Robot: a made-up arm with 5 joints. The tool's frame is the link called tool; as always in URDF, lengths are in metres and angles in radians.
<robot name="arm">
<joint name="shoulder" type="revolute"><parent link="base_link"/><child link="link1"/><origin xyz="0 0 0.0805" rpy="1.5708 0 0"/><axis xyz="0 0 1"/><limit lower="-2.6" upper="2.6" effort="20" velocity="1.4"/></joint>
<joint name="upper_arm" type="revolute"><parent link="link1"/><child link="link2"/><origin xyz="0.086 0.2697 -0.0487" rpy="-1.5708 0 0"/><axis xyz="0 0 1"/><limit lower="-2.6" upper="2.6" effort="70" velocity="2.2"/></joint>
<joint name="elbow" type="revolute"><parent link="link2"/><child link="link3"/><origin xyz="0.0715 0.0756 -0.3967" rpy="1.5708 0 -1.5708"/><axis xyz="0 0 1"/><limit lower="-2.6" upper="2.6" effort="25" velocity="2.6"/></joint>
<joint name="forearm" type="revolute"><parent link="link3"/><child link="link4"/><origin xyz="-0.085 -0.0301 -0.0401" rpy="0 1.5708 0"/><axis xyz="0 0 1"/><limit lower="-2.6" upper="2.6" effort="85" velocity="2.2"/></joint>
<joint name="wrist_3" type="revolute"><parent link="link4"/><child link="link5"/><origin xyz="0.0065 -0.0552 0.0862" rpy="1.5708 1.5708 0"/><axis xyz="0 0 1"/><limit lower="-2.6" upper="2.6" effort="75" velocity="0.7"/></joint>
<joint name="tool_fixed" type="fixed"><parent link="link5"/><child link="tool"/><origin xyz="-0.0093 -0.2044 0.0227" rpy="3.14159 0 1.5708"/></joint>
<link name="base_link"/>
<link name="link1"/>
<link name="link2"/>
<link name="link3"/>
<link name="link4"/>
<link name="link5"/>
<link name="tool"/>
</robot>
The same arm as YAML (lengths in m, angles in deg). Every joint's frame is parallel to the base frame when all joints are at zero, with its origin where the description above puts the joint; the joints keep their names.
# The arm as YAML. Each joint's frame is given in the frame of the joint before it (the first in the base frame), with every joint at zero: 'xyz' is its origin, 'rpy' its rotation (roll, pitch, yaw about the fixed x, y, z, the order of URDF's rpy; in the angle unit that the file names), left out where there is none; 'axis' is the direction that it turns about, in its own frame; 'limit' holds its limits. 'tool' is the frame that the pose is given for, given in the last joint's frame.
units:
  length: m
  angle: deg
joints:
  - name: shoulder
    type: revolute
    origin:
      xyz: [0.0, 0.0, 0.0805]
    axis: "-y"
    limit:
      lower: -148.97
      upper: 148.97
  - name: upper_arm
    type: revolute
    origin:
      xyz: [0.086, 0.0487, 0.2697]
    axis: "+z"
    limit:
      lower: -148.97
      upper: 148.97
  - name: elbow
    type: revolute
    origin:
      xyz: [0.0715, 0.0756, -0.3967]
    axis: "-x"
    limit:
      lower: -148.97
      upper: 148.97
  - name: forearm
    type: revolute
    origin:
      xyz: [0.0401, 0.085, -0.0301]
    axis: "-y"
    limit:
      lower: -148.97
      upper: 148.97
  - name: wrist_3
    type: revolute
    origin:
      xyz: [0.0065, -0.0862, -0.0552]
    axis: "-z"
    limit:
      lower: -148.97
      upper: 148.97
tool:
  origin:
    xyz: [-0.2044, -0.0093, -0.0227]
    rpy: [0.0, 0.0, 0.0]

